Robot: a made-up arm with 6 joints.
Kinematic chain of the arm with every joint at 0, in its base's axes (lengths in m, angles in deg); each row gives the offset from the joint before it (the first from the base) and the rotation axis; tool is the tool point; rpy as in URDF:
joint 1: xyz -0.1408 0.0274 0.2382 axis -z
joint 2: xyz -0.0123 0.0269 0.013 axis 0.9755 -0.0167 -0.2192
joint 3: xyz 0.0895 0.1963 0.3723 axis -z
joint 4: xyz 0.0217 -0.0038 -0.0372 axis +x
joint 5: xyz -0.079 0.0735 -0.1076 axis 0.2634 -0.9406 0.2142
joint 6: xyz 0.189 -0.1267 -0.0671 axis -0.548 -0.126 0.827
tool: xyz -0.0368 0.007 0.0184 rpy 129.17 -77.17 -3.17
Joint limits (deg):
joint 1: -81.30..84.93
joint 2: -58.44..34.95
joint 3: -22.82..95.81
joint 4: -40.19..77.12
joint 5: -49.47..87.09
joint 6: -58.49..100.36
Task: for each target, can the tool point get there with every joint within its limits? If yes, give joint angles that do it. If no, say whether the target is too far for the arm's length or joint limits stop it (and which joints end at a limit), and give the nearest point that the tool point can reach.
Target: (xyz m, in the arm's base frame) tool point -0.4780 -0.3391 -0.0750
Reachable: no: joint limits stop it (at a limit: joint 1, joint 2, joint 3, joint 5) | nearest point -0.4590 -0.1092 0.1967 | short by 0.356 m
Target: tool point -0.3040 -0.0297 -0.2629
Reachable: no: joint limits stop it (at a limit: joint 1, joint 2, joint 5, joint 6) | nearest point -0.4546 0.0476 0.0500 | short by 0.356 m
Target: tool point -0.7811 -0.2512 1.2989
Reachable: no: too far | nearest point -0.2157 -0.1133 0.6613 | short by 0.863 m
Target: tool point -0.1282 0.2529 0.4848
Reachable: yes | joints -53.64 4.99 -1.51 -17.88 13.59 5.10
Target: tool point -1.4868 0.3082 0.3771
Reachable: no: too far | nearest point -0.6203 0.1713 0.2835 | short by 0.882 m
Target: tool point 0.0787 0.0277 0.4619
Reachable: yes | joints 67.14 -21.36 81.79 27.30 40.33 31.30
